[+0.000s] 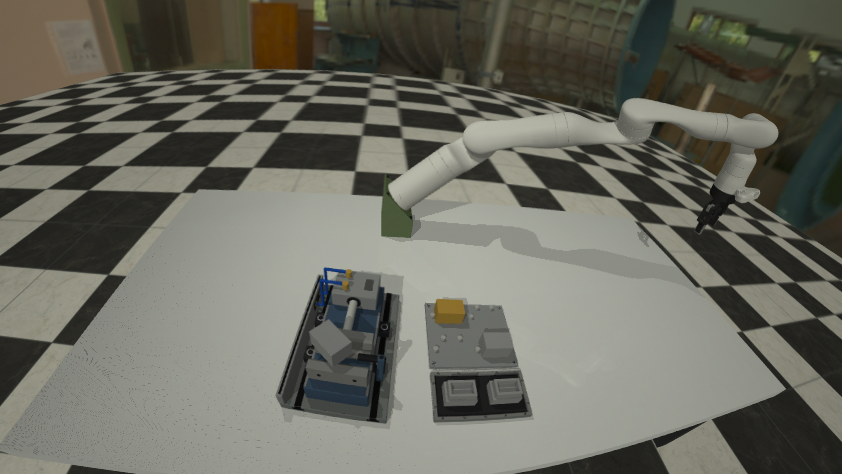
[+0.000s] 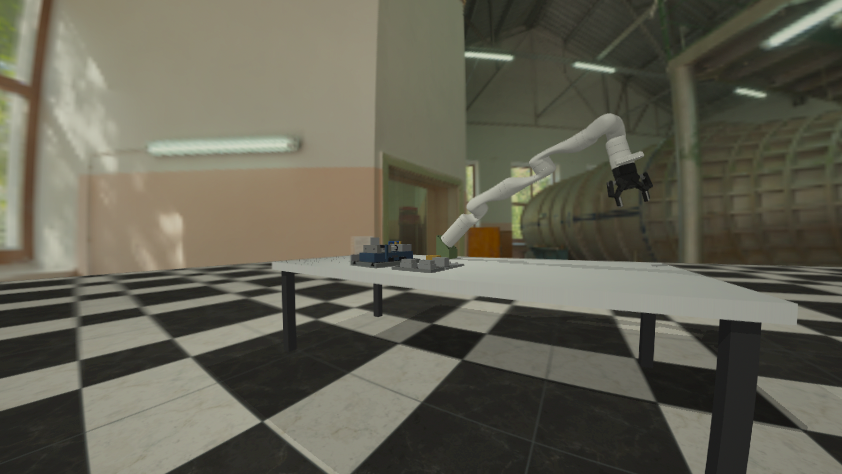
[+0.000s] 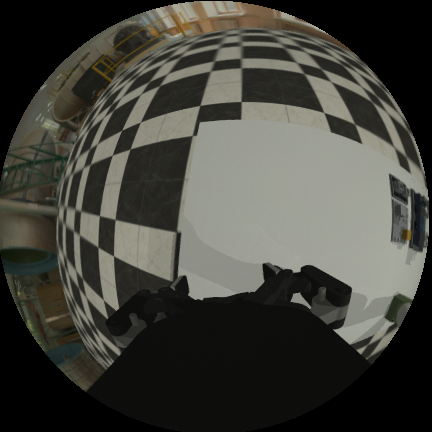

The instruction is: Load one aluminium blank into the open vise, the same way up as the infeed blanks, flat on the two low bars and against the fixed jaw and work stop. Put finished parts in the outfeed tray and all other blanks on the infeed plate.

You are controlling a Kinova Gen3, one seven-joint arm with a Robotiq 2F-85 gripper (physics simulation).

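Places are measured from the arm's base along level axes (x back, y right, z up), in centimetres.
Pixels of known places: gripper, fingertip midpoint: [image 1: 704, 228] [image 2: 634, 204] [image 3: 224, 278]; arm's base, origin of the base link: [image 1: 398, 197] [image 2: 446, 242].
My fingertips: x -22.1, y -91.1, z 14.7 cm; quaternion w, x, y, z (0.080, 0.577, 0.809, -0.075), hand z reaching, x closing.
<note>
For each thing: its middle in the pictures, then the offset to it from my fingertips. "*": a spot on its surface instead. Level surfaces: height alone.
- vise, body centre: [image 1: 346, 334] [image 2: 386, 253] dx -22.0, dy +100.7, dz -19.8 cm
- infeed plate, body centre: [image 1: 469, 334] [image 3: 400, 222] dx -17.5, dy +74.5, dz -24.4 cm
- outfeed tray, surface spot: [image 1: 434, 406] * dx -34.7, dy +83.9, dz -23.6 cm
- orange block, body centre: [image 1: 449, 311] dx -12.8, dy +79.0, dz -22.2 cm
- white table, its level: dz -24.8 cm
The vise [image 1: 337, 392] [image 2: 374, 257] stands at the left of the work area. A grey block [image 1: 331, 342] lies tilted and turned across the vise jaw area, not flat; what it rests on is unclear. A grey block [image 1: 498, 343] sits on the infeed plate [image 1: 460, 357] [image 3: 399, 220] at its right. The outfeed tray [image 1: 434, 406] holds two grey pocketed parts, a left one [image 1: 459, 392] and a right one [image 1: 504, 389]. My gripper [image 1: 699, 228] [image 2: 632, 201] [image 3: 224, 278] is open and empty, high up at the table's right end, far from the vise and plate, fingers pointing downward.
An orange block [image 1: 449, 312] [image 3: 406, 235] sits at the infeed plate's back left corner. Blue pipes [image 1: 325, 282] stand up at the vise's back left. The green arm base [image 1: 396, 217] [image 3: 398, 306] stands behind the vise and plate on the white table [image 1: 589, 317] [image 2: 589, 282].
</note>
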